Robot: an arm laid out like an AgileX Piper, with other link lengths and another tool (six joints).
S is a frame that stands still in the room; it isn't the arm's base.
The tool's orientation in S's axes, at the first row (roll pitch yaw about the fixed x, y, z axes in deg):
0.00, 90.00, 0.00
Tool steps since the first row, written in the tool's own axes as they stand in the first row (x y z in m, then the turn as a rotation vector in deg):
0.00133, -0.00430, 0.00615, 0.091, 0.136, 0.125
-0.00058, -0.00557, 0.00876, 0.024, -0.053, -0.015
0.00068, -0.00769, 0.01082, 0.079, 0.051, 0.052
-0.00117, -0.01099, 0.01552, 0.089, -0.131, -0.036
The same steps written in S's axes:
0.00615, -0.00430, -0.00133, 0.125, 0.136, -0.091
0.00876, -0.00557, 0.00058, -0.015, -0.053, -0.024
0.01082, -0.00769, -0.00068, 0.052, 0.051, -0.079
0.01552, -0.01099, 0.00117, -0.036, -0.131, -0.089

